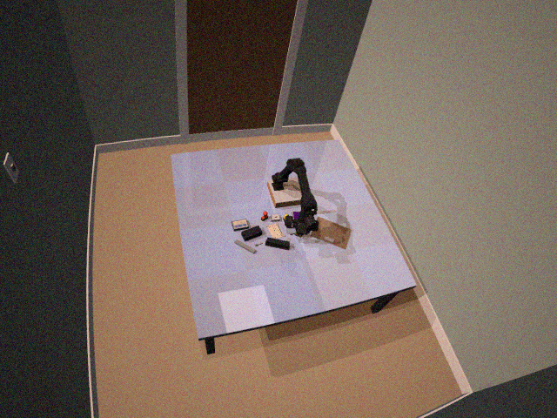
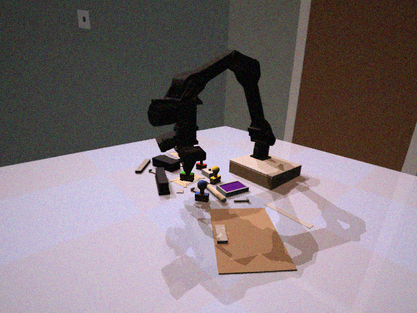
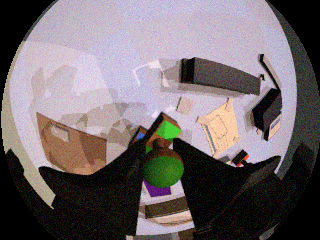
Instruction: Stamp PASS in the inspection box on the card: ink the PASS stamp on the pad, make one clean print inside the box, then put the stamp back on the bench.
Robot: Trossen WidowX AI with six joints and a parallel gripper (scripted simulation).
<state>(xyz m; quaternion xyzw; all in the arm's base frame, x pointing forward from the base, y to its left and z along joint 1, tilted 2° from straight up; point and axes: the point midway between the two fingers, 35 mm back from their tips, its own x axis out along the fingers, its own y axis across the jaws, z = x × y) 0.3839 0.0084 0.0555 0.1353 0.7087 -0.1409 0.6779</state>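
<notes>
The purple ink pad lies 15 cm behind my gripper tip, 6 cm to the left of it and 8 cm below it. Also, from my gripper tip: green-knobbed stamp right at my gripper tip; black bar 2 cm ahead, 12 cm to the right, 7 cm below; blue-knobbed stamp 3 cm behind, 4 cm to the left, 6 cm below.
</notes>
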